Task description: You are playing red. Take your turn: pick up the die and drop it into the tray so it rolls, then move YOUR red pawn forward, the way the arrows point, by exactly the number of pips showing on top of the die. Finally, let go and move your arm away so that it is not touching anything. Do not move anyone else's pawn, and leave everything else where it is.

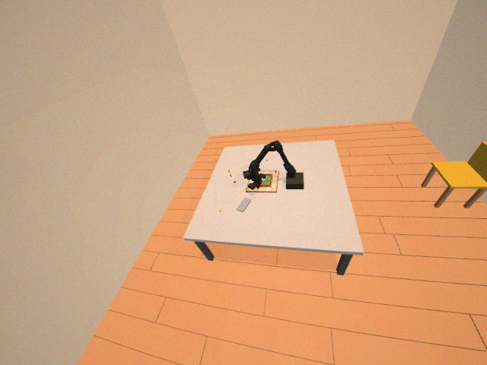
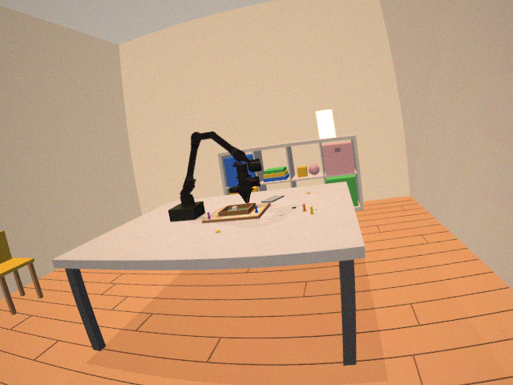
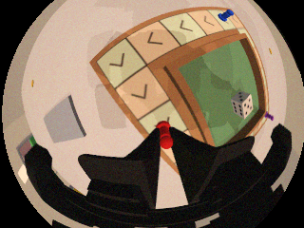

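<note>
My gripper tip is 1 cm below the red pawn. Also, from my gripper tip: green tray: 2 cm behind, 11 cm to the right, 2 cm below; blue pawn: 9 cm ahead, 18 cm to the right; white die: 4 cm behind, 11 cm to the right.
</note>
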